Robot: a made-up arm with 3 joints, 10 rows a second.
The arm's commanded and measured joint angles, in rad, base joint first. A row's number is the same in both.
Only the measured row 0 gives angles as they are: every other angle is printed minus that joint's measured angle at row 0.
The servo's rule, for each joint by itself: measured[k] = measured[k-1] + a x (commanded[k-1-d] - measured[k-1]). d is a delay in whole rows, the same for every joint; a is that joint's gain. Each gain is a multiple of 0.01, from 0.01 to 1. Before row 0 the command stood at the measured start. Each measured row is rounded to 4 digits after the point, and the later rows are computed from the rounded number. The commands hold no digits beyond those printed.
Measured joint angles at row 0:
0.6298 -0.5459 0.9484
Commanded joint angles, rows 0 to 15:
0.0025 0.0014 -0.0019
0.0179 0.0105 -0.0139
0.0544 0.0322 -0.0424
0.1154 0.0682 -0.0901
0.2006 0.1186 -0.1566
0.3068 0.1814 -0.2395
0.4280 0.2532 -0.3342
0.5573 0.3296 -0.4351
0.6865 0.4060 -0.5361
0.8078 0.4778 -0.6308
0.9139 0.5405 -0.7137
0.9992 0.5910 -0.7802
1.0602 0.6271 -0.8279
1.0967 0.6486 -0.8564
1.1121 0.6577 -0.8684
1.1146 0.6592 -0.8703
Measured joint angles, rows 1 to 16:
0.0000 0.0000 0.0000
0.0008 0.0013 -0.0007
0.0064 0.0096 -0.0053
0.0222 0.0299 -0.0183
0.0530 0.0644 -0.0434
0.1017 0.1132 -0.0830
0.1694 0.1746 -0.1378
0.2547 0.2453 -0.2065
0.3546 0.3212 -0.2865
0.4641 0.3975 -0.3739
0.5775 0.4698 -0.4638
0.6885 0.5334 -0.5513
0.7910 0.5852 -0.6314
0.8798 0.6229 -0.7002
0.9514 0.6460 -0.7549
1.0044 0.6565 -0.7946
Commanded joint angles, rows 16 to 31:
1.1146 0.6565 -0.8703
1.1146 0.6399 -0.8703
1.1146 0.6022 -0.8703
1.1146 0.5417 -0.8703
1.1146 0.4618 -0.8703
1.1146 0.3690 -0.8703
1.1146 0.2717 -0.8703
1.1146 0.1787 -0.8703
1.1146 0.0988 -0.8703
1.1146 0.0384 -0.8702
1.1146 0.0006 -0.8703
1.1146 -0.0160 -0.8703
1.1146 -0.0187 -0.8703
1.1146 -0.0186 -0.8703
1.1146 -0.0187 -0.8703
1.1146 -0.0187 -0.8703
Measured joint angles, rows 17 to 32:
1.0408 0.6589 -0.8211
1.0652 0.6567 -0.8383
1.0815 0.6416 -0.8495
1.0924 0.6061 -0.8568
1.0997 0.5481 -0.8615
1.1046 0.4704 -0.8646
1.1079 0.3791 -0.8666
1.1101 0.2824 -0.8679
1.1116 0.1891 -0.8687
1.1126 0.1078 -0.8693
1.1133 0.0453 -0.8696
1.1137 0.0051 -0.8698
1.1140 -0.0139 -0.8700
1.1142 -0.0182 -0.8701
1.1143 -0.0186 -0.8702
1.1144 -0.0187 -0.8702

